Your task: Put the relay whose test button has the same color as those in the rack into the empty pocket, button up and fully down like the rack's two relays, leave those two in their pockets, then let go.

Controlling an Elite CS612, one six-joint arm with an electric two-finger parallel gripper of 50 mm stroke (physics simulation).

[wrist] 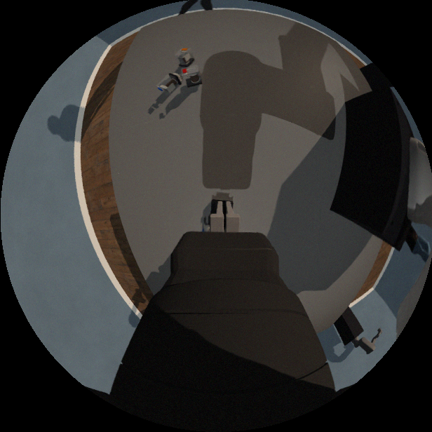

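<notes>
My gripper [223, 208] is shut, with nothing between its fingers, in the wrist view's middle. A dark block [222, 197], apparently part of the rack, shows behind the fingertips; they and the gripper body hide most of it. A small pale and blue piece [206, 227] peeks out left of the fingers, too covered to tell its shape. Three loose relays lie close together at the upper left, away from the gripper: one with an orange button [185, 56], one with a red button [191, 74], and a tilted one with a blue end [168, 82]. The pockets are hidden.
The grey table top [150, 155] has a wooden edge [98, 165] on the left. A large black panel-like object [372, 160] stands at the right. A smaller dark object [348, 326] shows at the lower right. Shadows of the arm cross the table.
</notes>
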